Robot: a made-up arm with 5 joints. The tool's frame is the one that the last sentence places.
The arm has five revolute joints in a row. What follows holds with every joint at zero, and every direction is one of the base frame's. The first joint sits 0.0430 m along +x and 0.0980 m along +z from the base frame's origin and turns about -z. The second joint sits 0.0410 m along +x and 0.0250 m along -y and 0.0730 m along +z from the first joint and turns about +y. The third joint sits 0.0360 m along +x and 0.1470 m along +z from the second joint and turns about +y. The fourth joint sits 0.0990 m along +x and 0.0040 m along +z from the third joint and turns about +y. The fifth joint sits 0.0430 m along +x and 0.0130 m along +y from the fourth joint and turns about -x. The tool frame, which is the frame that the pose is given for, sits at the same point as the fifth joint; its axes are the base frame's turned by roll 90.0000, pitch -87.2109 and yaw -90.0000 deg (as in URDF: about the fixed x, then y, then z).
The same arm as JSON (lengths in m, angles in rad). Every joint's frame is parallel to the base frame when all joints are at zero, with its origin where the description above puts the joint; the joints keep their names.
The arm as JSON. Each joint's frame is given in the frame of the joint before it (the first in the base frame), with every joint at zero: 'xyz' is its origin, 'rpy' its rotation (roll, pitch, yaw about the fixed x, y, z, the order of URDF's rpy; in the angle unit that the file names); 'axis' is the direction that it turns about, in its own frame. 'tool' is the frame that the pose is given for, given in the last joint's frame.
{"units": {"length": "m", "angle": "rad"}, "joints": [
  {"name": "joint 1", "type": "revolute", "origin": {"xyz": [0.043, 0.0, 0.098], "rpy": [0.0, 0.0, 0.0]}, "axis": "-z"},
  {"name": "joint 2", "type": "revolute", "origin": {"xyz": [0.041, -0.025, 0.073], "rpy": [0.0, 0.0, 0.0]}, "axis": "+y"},
  {"name": "joint 3", "type": "revolute", "origin": {"xyz": [0.036, 0.0, 0.147], "rpy": [0.0, 0.0, 0.0]}, "axis": "+y"},
  {"name": "joint 4", "type": "revolute", "origin": {"xyz": [0.099, 0.0, 0.004], "rpy": [0.0, 0.0, 0.0]}, "axis": "+y"},
  {"name": "joint 5", "type": "revolute", "origin": {"xyz": [0.043, 0.013, 0.0], "rpy": [0.0, 0.0, 0.0]}, "axis": "-x"}
], "tool": {"origin": {"xyz": [0.0, 0.0, 0.0], "rpy": [1.5708, -1.5221, -1.5708]}}}

